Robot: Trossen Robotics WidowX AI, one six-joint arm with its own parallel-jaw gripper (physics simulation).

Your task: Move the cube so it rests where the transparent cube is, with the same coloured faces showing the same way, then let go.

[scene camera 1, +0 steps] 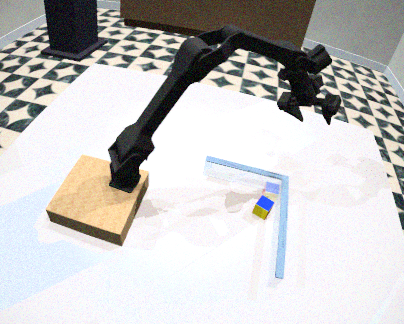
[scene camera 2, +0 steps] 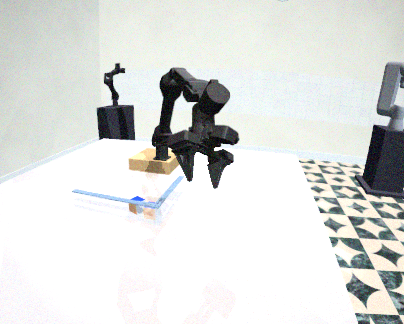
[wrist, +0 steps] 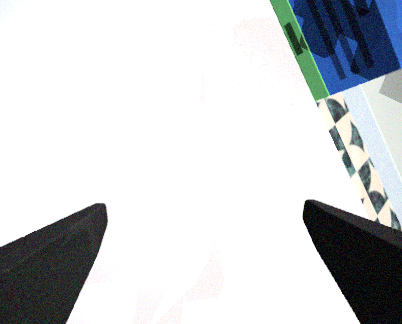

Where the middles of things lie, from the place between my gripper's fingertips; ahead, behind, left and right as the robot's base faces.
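I see the L-shaped rail [scene camera 1: 217, 168], and it sits 14 cm below my hand, 15 cm behind it and 31 cm to the right of it.
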